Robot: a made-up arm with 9 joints. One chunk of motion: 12 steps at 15 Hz.
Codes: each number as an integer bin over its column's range. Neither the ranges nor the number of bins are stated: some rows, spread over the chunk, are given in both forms.
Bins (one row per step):
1: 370 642 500 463 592 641
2: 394 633 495 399 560 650
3: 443 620 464 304 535 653
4: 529 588 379 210 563 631
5: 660 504 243 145 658 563
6: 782 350 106 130 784 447
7: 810 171 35 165 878 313
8: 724 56 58 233 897 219
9: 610 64 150 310 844 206
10: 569 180 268 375 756 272
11: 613 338 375 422 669 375
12: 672 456 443 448 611 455
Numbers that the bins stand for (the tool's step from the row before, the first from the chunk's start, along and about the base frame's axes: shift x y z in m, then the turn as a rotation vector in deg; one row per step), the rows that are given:
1: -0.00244 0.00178 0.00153 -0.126 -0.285 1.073
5: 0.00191 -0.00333 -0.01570 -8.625 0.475 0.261
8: 0.00287 -0.01993 -0.02811 -6.273 3.226 -3.320
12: 0.00209 -0.00511 -0.00229 -0.526 -0.066 -0.863
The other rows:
2: -0.00208 0.00144 0.00120 -1.836 -0.654 1.167
3: -0.00135 0.00096 -0.00088 -4.375 -0.941 1.198
4: -0.00006 -0.00022 -0.00658 -6.887 -0.619 0.969
6: 0.00374 -0.00904 -0.02489 -9.026 1.925 -0.947
7: 0.00416 -0.01567 -0.02965 -8.090 3.007 -2.342
9: 0.00116 -0.01963 -0.02194 -4.215 2.616 -3.455
10: 0.00054 -0.01533 -0.01403 -2.477 1.603 -2.768
11: 0.00120 -0.00948 -0.00685 -1.221 0.601 -1.696

